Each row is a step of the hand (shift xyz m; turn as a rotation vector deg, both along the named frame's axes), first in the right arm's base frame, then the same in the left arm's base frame.
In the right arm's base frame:
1: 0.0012 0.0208 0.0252 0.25 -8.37 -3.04
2: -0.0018 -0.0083 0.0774 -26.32 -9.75 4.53
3: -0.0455 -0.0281 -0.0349 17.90 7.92 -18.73
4: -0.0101 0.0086 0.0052 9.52 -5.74 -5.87
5: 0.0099 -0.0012 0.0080 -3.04 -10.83 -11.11
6: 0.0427 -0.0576 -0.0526 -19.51 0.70 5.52
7: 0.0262 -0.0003 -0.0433 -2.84 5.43 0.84
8: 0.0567 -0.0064 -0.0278 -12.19 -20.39 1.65
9: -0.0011 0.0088 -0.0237 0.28 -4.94 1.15
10: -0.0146 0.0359 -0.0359 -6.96 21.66 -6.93
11: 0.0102 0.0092 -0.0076 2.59 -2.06 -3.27
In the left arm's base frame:
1: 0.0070 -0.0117 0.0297 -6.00 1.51 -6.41
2: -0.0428 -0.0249 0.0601 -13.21 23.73 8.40
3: -0.0133 0.0570 -0.0256 17.26 -10.73 -17.92
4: 0.0043 0.0069 0.0117 -1.49 -6.35 -10.75
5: -0.0038 -0.0120 0.0025 -4.81 7.62 -12.99
6: -0.0229 -0.0166 -0.0843 -3.76 16.19 11.63
7: 0.0220 -0.0091 -0.0447 4.15 1.91 4.17
8: 0.0124 -0.0426 -0.0454 -19.96 12.43 -3.75
9: 0.0185 0.0087 -0.0150 -4.87 -0.27 -1.42
10: 0.0467 0.0234 -0.0078 21.66 7.18 6.70
11: 0.0126 -0.0076 -0.0055 -0.08 -1.10 -4.52

